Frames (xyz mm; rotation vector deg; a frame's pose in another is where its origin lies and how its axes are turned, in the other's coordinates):
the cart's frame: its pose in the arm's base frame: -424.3 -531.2 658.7 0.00 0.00 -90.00
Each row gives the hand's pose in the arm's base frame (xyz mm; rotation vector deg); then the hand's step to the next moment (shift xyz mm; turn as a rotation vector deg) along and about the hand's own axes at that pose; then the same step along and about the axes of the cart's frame.
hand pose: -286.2 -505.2 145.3 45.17 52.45 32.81
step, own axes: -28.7 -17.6 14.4 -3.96 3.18 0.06
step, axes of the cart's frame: 36.3 -0.1 4.9 1.02 -2.26 4.43
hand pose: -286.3 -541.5 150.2 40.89 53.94 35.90
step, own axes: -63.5 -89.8 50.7 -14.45 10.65 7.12
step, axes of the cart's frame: 115.7 30.9 -17.8 6.13 -2.04 18.20
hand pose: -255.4 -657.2 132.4 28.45 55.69 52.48
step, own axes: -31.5 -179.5 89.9 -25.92 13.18 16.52
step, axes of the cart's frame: 121.2 147.7 -69.1 14.10 2.15 30.25
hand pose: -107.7 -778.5 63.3 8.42 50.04 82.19
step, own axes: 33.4 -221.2 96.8 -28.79 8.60 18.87
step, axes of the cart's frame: -28.3 230.1 -75.3 16.56 7.50 30.47
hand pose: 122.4 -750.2 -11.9 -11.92 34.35 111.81
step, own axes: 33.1 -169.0 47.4 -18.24 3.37 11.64
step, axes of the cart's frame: -107.1 140.6 -26.0 9.95 6.55 18.37
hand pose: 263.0 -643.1 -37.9 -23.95 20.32 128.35
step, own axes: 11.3 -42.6 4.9 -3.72 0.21 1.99
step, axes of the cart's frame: -36.4 24.8 -5.1 1.87 1.77 3.34
